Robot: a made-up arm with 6 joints. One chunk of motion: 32 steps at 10 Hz.
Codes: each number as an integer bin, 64 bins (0 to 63) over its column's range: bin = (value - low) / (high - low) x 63, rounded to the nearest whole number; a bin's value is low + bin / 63 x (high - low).
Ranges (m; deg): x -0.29..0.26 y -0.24..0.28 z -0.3..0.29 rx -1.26..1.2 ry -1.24..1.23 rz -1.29..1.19
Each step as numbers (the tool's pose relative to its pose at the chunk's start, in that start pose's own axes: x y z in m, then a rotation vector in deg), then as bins.
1 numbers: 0.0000 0.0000 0.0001 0.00 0.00 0.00
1 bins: 33 29 32 32 32 33
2 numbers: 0.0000 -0.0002 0.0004 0.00 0.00 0.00
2 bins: 33 29 32 32 32 33
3 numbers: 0.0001 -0.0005 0.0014 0.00 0.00 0.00
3 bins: 33 29 32 32 32 33
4 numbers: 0.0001 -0.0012 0.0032 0.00 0.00 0.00
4 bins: 33 29 32 32 32 33
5 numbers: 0.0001 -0.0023 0.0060 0.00 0.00 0.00
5 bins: 33 29 33 32 32 33
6 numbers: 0.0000 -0.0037 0.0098 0.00 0.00 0.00
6 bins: 33 29 33 32 32 33
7 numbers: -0.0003 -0.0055 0.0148 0.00 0.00 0.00
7 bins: 33 28 34 32 32 33
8 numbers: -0.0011 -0.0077 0.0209 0.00 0.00 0.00
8 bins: 33 28 34 32 32 33
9 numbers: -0.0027 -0.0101 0.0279 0.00 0.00 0.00
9 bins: 33 28 35 32 32 33
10 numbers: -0.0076 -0.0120 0.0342 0.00 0.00 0.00
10 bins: 32 28 36 32 32 33
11 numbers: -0.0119 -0.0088 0.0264 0.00 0.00 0.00
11 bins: 32 28 35 32 32 33
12 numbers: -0.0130 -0.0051 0.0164 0.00 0.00 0.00
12 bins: 32 28 34 32 32 33
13 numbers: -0.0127 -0.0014 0.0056 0.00 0.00 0.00
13 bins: 32 29 33 32 32 33
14 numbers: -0.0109 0.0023 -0.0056 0.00 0.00 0.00
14 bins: 32 29 31 32 32 33
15 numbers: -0.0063 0.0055 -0.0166 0.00 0.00 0.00
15 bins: 32 30 30 32 32 33
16 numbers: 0.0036 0.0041 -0.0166 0.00 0.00 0.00
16 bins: 34 30 30 32 32 33
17 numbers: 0.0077 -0.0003 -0.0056 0.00 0.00 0.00
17 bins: 34 29 31 32 32 33
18 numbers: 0.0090 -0.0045 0.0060 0.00 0.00 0.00
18 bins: 34 29 33 32 32 33
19 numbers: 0.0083 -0.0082 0.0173 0.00 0.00 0.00
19 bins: 34 28 34 32 32 33
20 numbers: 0.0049 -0.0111 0.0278 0.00 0.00 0.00
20 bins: 34 28 35 32 32 33
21 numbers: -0.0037 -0.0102 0.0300 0.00 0.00 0.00
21 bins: 33 28 35 32 32 33
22 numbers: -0.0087 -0.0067 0.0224 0.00 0.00 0.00
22 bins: 32 28 34 32 32 33
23 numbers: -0.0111 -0.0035 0.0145 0.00 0.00 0.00
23 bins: 32 29 34 32 32 33
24 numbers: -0.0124 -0.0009 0.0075 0.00 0.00 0.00
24 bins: 32 29 33 32 32 33
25 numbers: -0.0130 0.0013 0.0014 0.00 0.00 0.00
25 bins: 32 29 32 32 32 33
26 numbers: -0.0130 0.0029 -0.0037 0.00 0.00 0.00
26 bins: 32 29 32 32 32 33
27 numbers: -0.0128 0.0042 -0.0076 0.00 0.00 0.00
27 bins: 32 30 31 32 32 33
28 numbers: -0.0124 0.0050 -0.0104 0.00 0.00 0.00
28 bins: 32 30 31 32 32 33
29 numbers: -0.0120 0.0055 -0.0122 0.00 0.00 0.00
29 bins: 32 30 31 32 32 33
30 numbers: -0.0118 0.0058 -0.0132 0.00 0.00 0.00
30 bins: 32 30 31 32 32 33
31 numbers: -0.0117 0.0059 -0.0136 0.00 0.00 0.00
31 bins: 32 30 31 32 32 33
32 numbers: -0.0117 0.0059 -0.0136 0.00 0.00 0.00
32 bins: 32 30 31 32 32 33
